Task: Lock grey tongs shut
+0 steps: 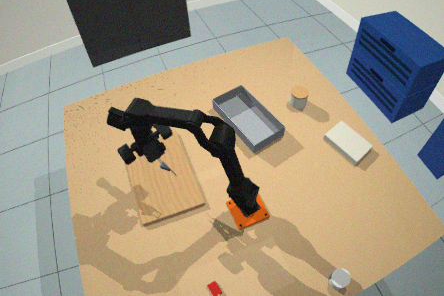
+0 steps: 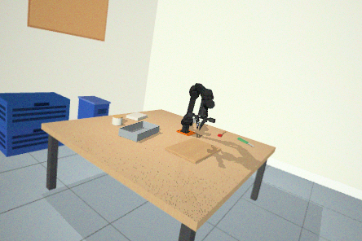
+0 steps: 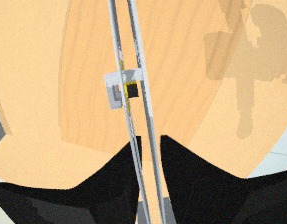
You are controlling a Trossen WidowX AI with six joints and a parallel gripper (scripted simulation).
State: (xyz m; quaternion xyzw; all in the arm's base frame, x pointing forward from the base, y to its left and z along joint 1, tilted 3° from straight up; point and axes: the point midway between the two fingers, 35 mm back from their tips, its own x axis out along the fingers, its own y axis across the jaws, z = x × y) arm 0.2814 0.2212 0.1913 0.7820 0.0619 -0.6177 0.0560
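Right now my gripper tip is 50 mm past the yellow lock piece, 30 mm below it and 20 mm to the left of it. Round my gripper tip: grey roasting tin 440 mm to the right, 120 mm below, 50 mm ahead; wooden board 140 mm below, 10 mm to the right, 10 mm behind; green screwdriver 520 mm behind, 250 mm to the left, 140 mm below.
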